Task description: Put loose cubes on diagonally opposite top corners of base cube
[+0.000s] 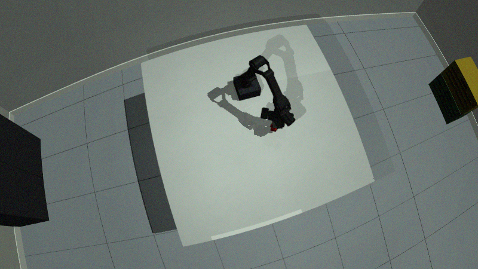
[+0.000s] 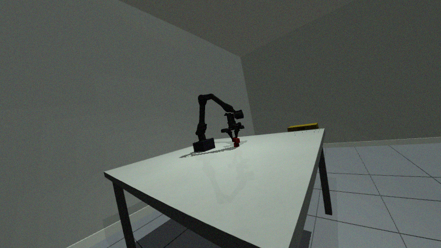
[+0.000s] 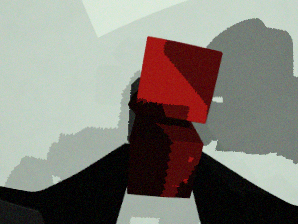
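Right now the red cube is 4 cm ahead of my gripper tip, 2 cm to the right of it and 1 cm below it.
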